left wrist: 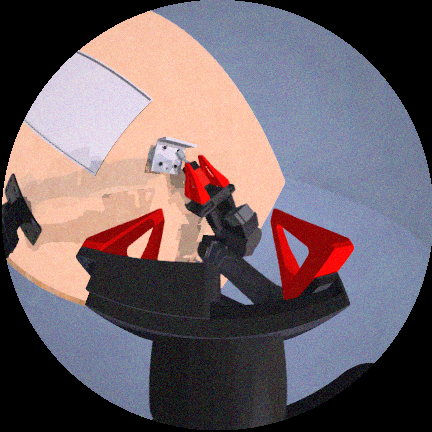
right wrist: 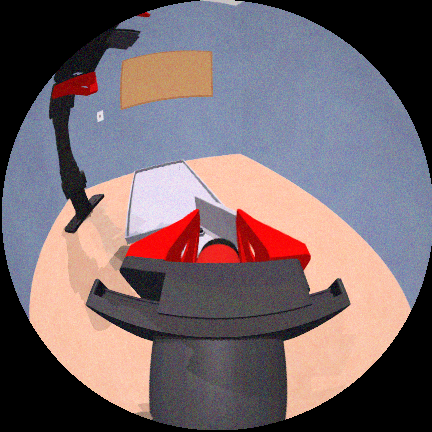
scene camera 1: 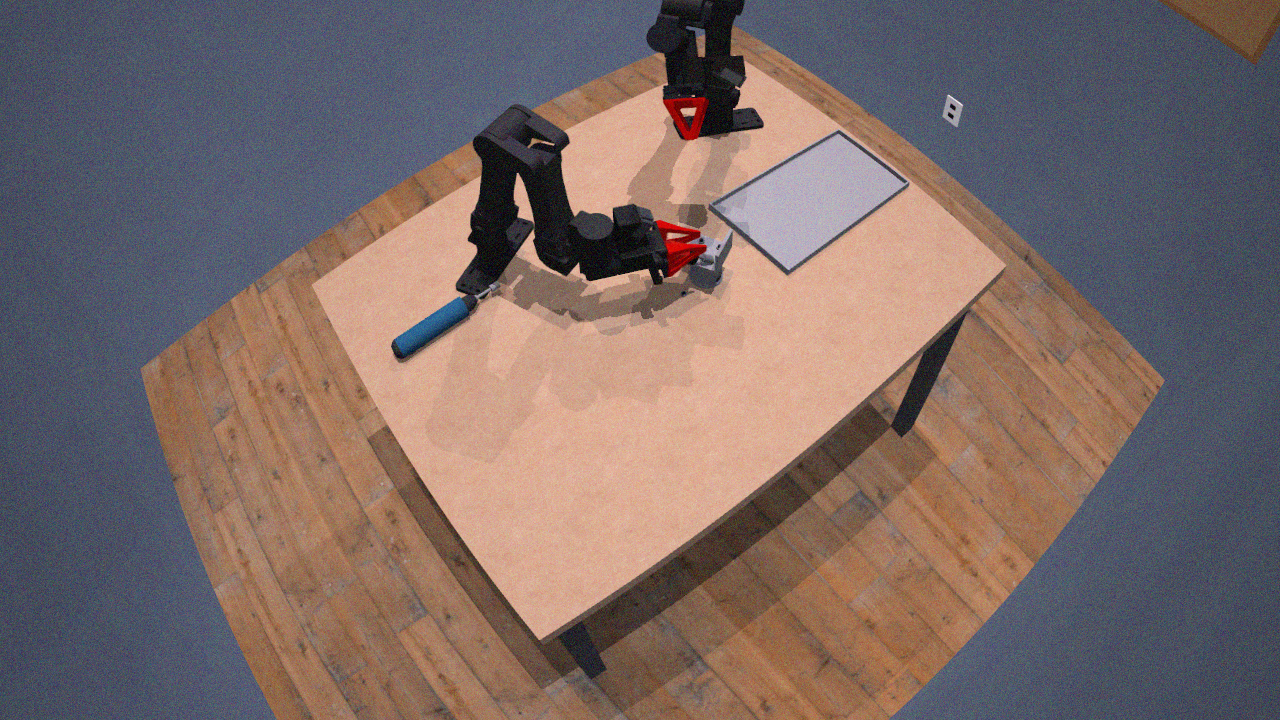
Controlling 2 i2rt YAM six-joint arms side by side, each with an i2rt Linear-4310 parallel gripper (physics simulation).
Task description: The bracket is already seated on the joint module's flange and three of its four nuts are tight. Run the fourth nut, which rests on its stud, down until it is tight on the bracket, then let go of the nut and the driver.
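Places are measured from the left arm's base along level axes (x ahead, y left, z up), in centimetres.
Pixels of known places: left gripper, fingertip midpoint: [left wrist: 217,214] [right wrist: 111,53] [scene camera 1: 691,139]; right gripper, fingertip midpoint: [left wrist: 193,158] [right wrist: 217,215] [scene camera 1: 703,240]; left arm's base, origin of the base link: [left wrist: 20,209] [right wrist: 84,212] [scene camera 1: 718,124]; right arm's base, origin of the base link: [scene camera 1: 495,256].
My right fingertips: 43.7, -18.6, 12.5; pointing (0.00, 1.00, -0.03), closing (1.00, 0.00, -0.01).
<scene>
For each thing: its top centre in the pictures, then the offset to it from my right fingertips, as dx, dy, dz.
- joint module, middle of its top: [scene camera 1: 706,249] -2.1, +1.4, -5.1
- red-handled driver, middle of its top: [right wrist: 218,223] [scene camera 1: 689,239] [left wrist: 201,170] +0.1, -2.5, +1.2
- grey tray with a dark rim, middle of its top: [scene camera 1: 817,190] [left wrist: 67,94] [right wrist: 163,182] -16.6, +31.0, -10.9
- blue-handled tool, middle of its top: [scene camera 1: 443,311] -5.3, -46.8, -8.4
The light grey bracket [scene camera 1: 721,253] [left wrist: 169,156] [right wrist: 217,220] sits on the joint module [scene camera 1: 705,282], its upright plate on the far side. Several dark nut spots show on its flat part in the left wrist view. My right gripper [scene camera 1: 702,241] [left wrist: 193,158] [right wrist: 217,215] is shut on the red-handled driver [left wrist: 200,175] [right wrist: 218,252], whose handle lies back between the fingers. Its grey socket end is over the bracket corner nearest the gripper; the fourth nut is hidden there, and contact cannot be told. My left gripper [scene camera 1: 689,136] is wide open and empty, raised away from the bracket.
A grey tray with a dark rim [scene camera 1: 756,239] [left wrist: 124,82] [right wrist: 130,205] lies beyond the bracket. A blue-handled tool [scene camera 1: 431,328] lies near the right arm's base at the left table edge. The left arm's base [scene camera 1: 744,119] stands at the table's back.
</scene>
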